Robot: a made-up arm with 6 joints.
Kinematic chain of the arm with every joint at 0, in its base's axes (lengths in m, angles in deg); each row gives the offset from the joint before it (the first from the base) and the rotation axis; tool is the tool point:
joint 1: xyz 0 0 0.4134 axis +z
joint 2: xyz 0 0 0 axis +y
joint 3: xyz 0 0 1.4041 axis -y
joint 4: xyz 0 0 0 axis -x
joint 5: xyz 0.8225 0 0 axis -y
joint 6: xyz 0 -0.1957 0 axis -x
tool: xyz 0 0 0
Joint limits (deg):
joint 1: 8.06..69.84
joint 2: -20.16..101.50
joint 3: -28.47..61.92
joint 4: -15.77..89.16
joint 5: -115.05..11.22
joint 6: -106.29..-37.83
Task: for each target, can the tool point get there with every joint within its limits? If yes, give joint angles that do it. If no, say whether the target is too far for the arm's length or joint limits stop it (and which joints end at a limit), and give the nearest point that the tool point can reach.
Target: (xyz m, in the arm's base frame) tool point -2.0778 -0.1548 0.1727
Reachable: no: joint limits stop it (at a limit: joint 1, joint 2, joint 3, joint 4) | nearest point 0.4548 0.6925 -0.4627 | short by 2.745 m
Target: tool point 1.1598 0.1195 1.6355
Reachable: yes | joints 15.54 13.97 3.61 2.23 -47.59 -95.94
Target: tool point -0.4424 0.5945 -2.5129
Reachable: no: too far | nearest point 0.3766 1.0174 -0.6603 | short by 2.069 m
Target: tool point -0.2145 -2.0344 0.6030
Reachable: no: joint limits stop it (at a limit: joint 1, joint 2, joint 3, joint 4) | nearest point 0.3455 -0.1413 1.5600 | short by 2.194 m
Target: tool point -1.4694 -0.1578 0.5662
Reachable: no: joint limits stop it (at a limit: joint 1, joint 2, joint 3, joint 4) | nearest point 0.2879 0.2376 1.5600 | short by 2.057 m
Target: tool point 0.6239 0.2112 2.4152
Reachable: yes | joints 29.86 2.59 38.15 49.36 -7.96 -68.19
